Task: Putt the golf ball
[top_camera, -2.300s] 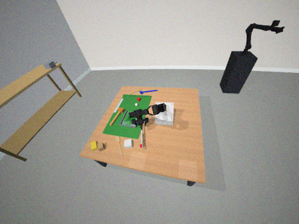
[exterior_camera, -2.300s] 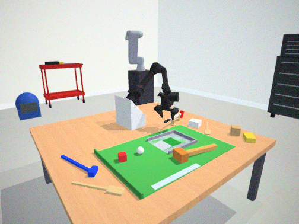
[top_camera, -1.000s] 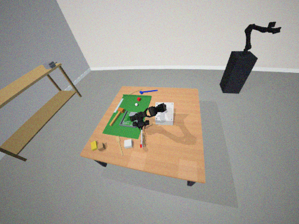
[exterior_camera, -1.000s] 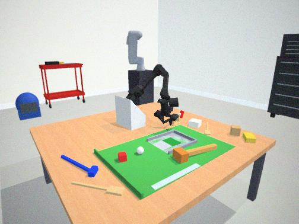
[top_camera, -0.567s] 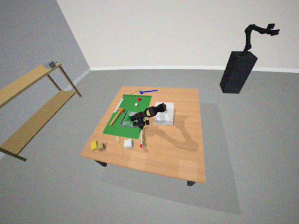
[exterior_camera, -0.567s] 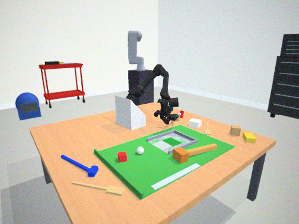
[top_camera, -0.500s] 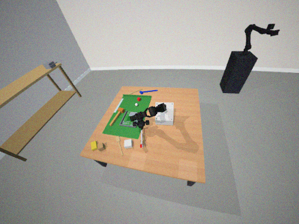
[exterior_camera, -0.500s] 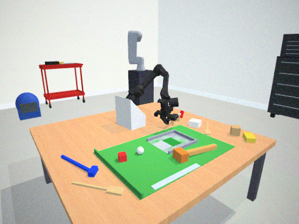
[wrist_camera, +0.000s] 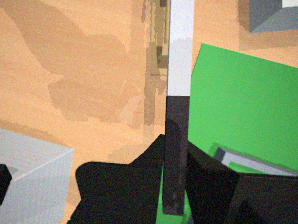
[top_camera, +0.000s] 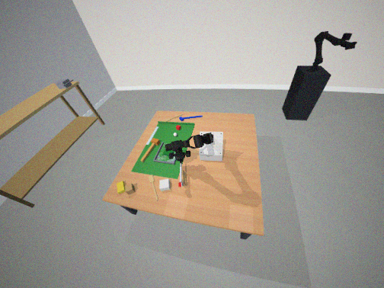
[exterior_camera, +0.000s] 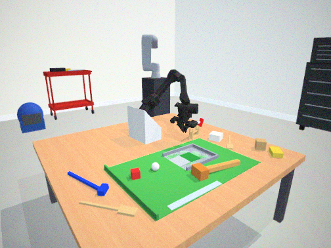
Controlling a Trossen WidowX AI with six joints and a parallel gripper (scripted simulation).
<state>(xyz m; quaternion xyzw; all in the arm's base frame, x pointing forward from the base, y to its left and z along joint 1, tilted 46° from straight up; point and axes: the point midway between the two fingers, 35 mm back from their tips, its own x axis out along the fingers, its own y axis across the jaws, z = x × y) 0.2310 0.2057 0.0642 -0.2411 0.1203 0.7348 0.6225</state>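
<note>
Right now the red putter is 3 cm behind my gripper tip, 11 cm to the left of it and 2 cm above it. Also, from my gripper tip: green mat (25 cm ahead, 24 cm to the right, 7 cm below); wooden rack (3 cm behind, 13 cm to the left, 4 cm below); white golf ball (18 cm ahead, 39 cm to the right, 5 cm below).
</note>
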